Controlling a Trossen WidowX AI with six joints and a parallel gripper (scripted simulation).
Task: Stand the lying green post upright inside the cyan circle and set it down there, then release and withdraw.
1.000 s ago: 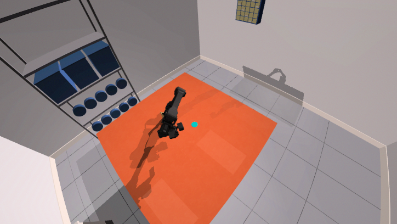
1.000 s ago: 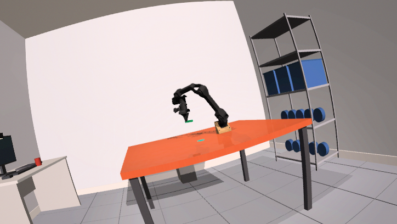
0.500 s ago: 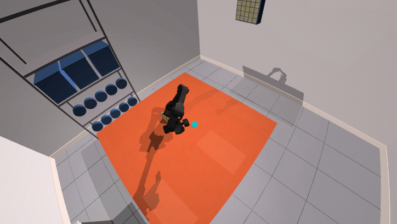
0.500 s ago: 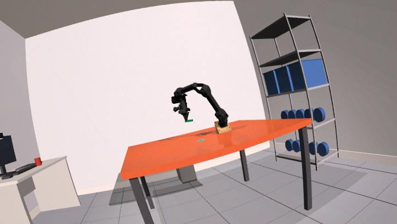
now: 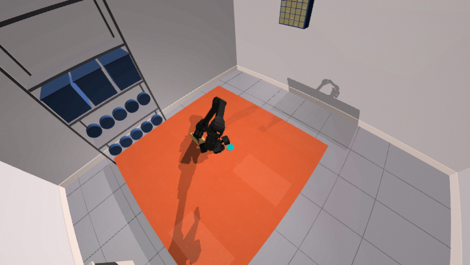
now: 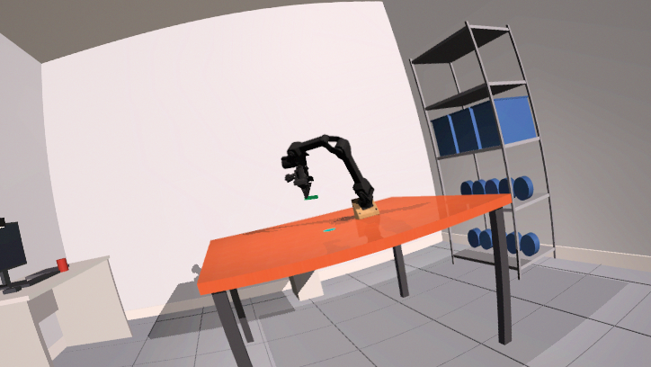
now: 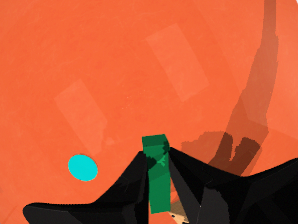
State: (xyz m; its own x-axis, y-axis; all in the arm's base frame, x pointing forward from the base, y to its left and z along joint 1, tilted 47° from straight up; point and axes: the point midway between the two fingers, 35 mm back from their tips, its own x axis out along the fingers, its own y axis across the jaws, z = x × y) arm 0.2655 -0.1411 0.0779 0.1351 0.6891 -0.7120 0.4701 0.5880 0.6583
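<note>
Now: gripper tip 3 cm past the cyan circle, 15 cm to the right of it and 16 cm above it. Also, from my gripper tip: green post (2 cm behind, 1 cm to the left).
</note>
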